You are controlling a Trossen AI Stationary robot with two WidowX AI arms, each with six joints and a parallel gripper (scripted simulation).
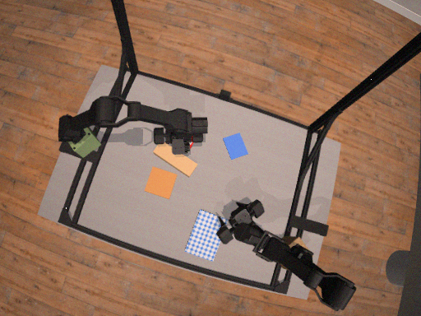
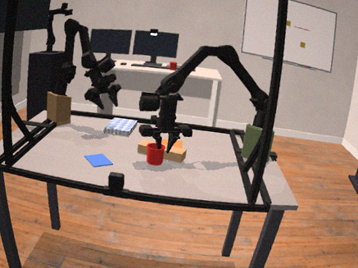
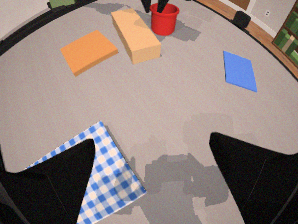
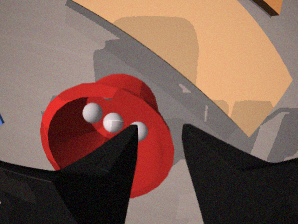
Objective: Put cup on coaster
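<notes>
Right now my right hand is 40 mm above the red cup, 30 mm to the right of it and 20 mm past it. From my right hand the other things lie so: orange square slab 180 mm ahead, 70 mm below, 20 mm to the left; tan block 70 mm ahead, 60 mm below, 20 mm to the left; blue square coaster 220 mm to the left, 110 mm behind, 70 mm below.
</notes>
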